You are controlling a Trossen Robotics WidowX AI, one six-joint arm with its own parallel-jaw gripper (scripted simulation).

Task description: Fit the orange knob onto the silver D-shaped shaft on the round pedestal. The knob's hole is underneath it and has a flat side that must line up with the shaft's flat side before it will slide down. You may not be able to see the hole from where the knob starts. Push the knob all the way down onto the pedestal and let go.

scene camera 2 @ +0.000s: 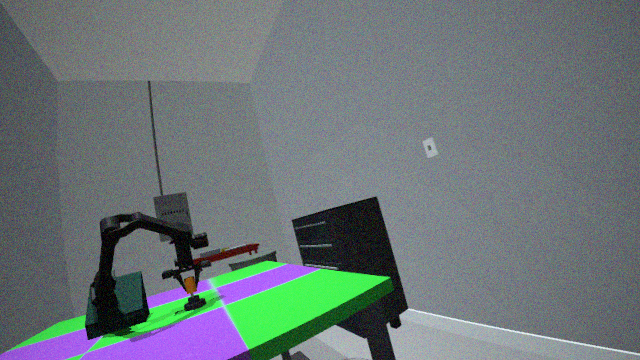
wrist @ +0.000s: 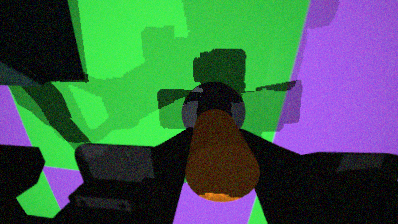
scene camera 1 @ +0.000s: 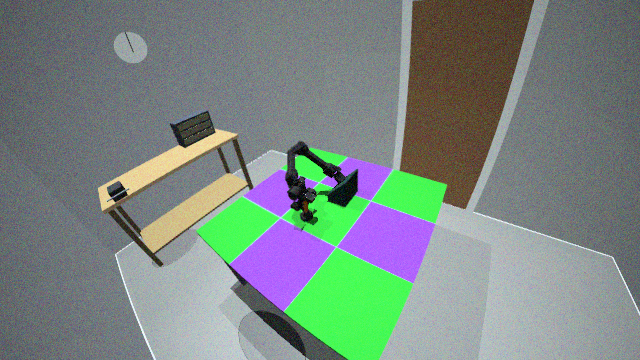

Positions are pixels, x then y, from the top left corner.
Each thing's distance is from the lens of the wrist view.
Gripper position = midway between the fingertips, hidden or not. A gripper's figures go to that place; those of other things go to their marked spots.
my gripper [wrist: 215, 132]: 12 cm
orange knob [wrist: 220, 167]: 7 cm
pedestal [wrist: 210, 95]: 16 cm
The marked spots on the pedestal and the orange knob are 10 cm apart.
